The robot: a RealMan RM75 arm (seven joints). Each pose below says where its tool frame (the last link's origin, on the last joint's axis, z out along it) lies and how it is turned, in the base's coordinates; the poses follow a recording.
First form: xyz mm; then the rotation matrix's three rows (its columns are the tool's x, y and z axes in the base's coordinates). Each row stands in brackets.
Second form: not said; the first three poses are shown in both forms.
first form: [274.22, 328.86, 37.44], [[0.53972, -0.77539, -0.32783], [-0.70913, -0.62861, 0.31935], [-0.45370, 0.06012, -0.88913]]
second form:
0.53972, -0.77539, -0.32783, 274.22
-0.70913, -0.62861, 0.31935, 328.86
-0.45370, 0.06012, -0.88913, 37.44
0, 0, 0, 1

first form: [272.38, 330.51, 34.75], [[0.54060, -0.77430, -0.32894], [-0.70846, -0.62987, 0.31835], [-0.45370, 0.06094, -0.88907]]
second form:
0.54060, -0.77430, -0.32894, 272.38
-0.70846, -0.62987, 0.31835, 330.51
-0.45370, 0.06094, -0.88907, 34.75
0, 0, 0, 1

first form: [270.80, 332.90, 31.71], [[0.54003, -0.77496, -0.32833], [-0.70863, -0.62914, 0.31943], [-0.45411, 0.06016, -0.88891]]
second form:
0.54003, -0.77496, -0.32833, 270.80
-0.70863, -0.62914, 0.31943, 332.90
-0.45411, 0.06016, -0.88891, 31.71
0, 0, 0, 1

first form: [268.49, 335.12, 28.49], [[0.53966, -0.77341, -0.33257], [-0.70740, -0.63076, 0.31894], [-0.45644, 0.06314, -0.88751]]
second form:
0.53966, -0.77341, -0.33257, 268.49
-0.70740, -0.63076, 0.31894, 335.12
-0.45644, 0.06314, -0.88751, 28.49
0, 0, 0, 1

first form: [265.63, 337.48, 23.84], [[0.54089, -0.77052, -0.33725], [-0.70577, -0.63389, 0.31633], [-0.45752, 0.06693, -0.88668]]
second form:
0.54089, -0.77052, -0.33725, 265.63
-0.70577, -0.63389, 0.31633, 337.48
-0.45752, 0.06693, -0.88668, 23.84
0, 0, 0, 1

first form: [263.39, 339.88, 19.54], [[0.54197, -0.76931, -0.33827], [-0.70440, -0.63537, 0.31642], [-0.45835, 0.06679, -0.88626]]
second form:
0.54197, -0.76931, -0.33827, 263.39
-0.70440, -0.63537, 0.31642, 339.88
-0.45835, 0.06679, -0.88626, 19.54
0, 0, 0, 1

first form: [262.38, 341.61, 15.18], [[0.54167, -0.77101, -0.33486], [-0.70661, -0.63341, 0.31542], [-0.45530, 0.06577, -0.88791]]
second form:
0.54167, -0.77101, -0.33486, 262.38
-0.70661, -0.63341, 0.31542, 341.61
-0.45530, 0.06577, -0.88791, 15.18
0, 0, 0, 1

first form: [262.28, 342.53, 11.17], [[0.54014, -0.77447, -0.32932], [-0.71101, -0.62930, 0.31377], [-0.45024, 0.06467, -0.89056]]
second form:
0.54014, -0.77447, -0.32932, 262.28
-0.71101, -0.62930, 0.31377, 342.53
-0.45024, 0.06467, -0.89056, 11.17
0, 0, 0, 1

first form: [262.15, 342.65, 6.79], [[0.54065, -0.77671, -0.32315], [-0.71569, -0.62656, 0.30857], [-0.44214, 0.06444, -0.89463]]
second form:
0.54065, -0.77671, -0.32315, 262.15
-0.71569, -0.62656, 0.30857, 342.65
-0.44214, 0.06444, -0.89463, 6.79
0, 0, 0, 1

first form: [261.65, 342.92, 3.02], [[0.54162, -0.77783, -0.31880], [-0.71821, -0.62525, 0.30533], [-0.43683, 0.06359, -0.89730]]
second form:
0.54162, -0.77783, -0.31880, 261.65
-0.71821, -0.62525, 0.30533, 342.92
-0.43683, 0.06359, -0.89730, 3.02
0, 0, 0, 1

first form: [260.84, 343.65, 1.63], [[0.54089, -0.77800, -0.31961], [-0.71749, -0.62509, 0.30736], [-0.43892, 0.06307, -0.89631]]
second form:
0.54089, -0.77800, -0.31961, 260.84
-0.71749, -0.62509, 0.30736, 343.65
-0.43892, 0.06307, -0.89631, 1.63
0, 0, 0, 1

